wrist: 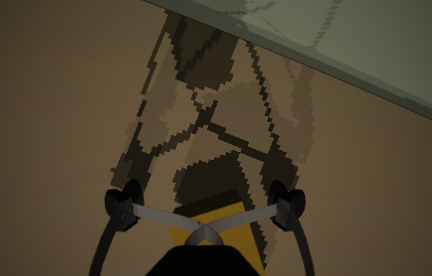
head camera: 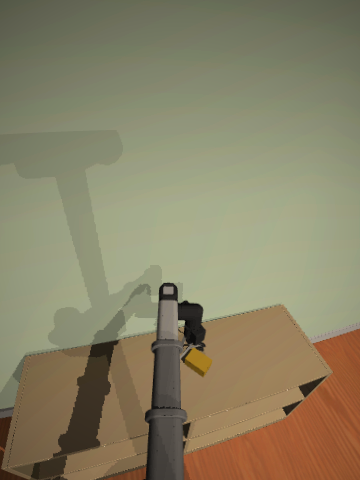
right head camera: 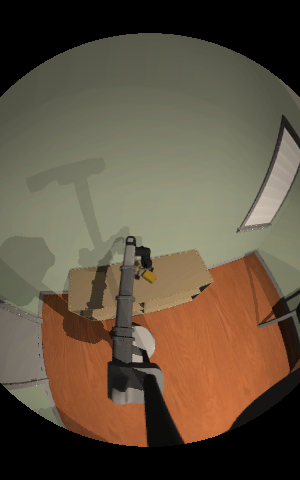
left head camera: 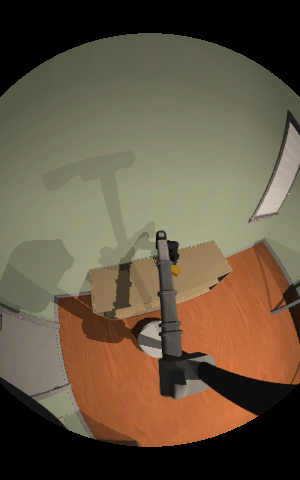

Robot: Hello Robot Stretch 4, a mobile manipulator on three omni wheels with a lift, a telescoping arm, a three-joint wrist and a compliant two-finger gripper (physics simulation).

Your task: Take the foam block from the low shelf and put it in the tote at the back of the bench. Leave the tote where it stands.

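Frame: origin at the robot's base, x ahead, y left, z up, level; millimetres.
Seen in the pictures: gripper, fingertip midpoint: point(wrist: 205, 196) point(head camera: 188, 357) point(right head camera: 144, 274); robot's base, link origin: point(right head camera: 134, 342) point(left head camera: 157, 337).
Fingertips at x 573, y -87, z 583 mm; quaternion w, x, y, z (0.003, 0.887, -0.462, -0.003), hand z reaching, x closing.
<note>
Pixels of each thing's top centre, then the offset from my fingertips to it. "spot": a spot on its surface instead.
- yellow foam block, top centre: point(wrist: 222, 267) point(head camera: 198, 359) point(right head camera: 149, 275) point(left head camera: 173, 268) 29 mm back, 37 mm right, 45 mm up
- thin grey-edged piece, surface spot: point(right head camera: 277, 319) spot: 680 mm back, 1612 mm right, 202 mm down
The yellow foam block point(head camera: 199, 362) point(left head camera: 175, 270) point(right head camera: 149, 276) point(wrist: 245, 235) lies on the top board of the low shelf unit point(head camera: 250, 345) point(left head camera: 200, 260) point(right head camera: 180, 270) point(wrist: 60, 125). My gripper point(head camera: 193, 347) point(right head camera: 144, 271) point(wrist: 205, 196) is open and points down over the board. In the wrist view the block shows between the two fingers, nearer the palm than the fingertips. It is turned a little, and the palm and the crossing finger strips hide part of it. How high the fingertips are above the board is hard to tell. The tote does not show in these views.
A green wall point(head camera: 225, 200) stands right behind the shelf unit. My telescoping arm point(head camera: 166, 380) point(left head camera: 168, 300) point(right head camera: 125, 300) crosses above the unit. A pale round thing point(left head camera: 150, 338) point(right head camera: 145, 341) is on the floor under the arm. A thin grey-edged piece point(right head camera: 277, 319) stands at the right.
</note>
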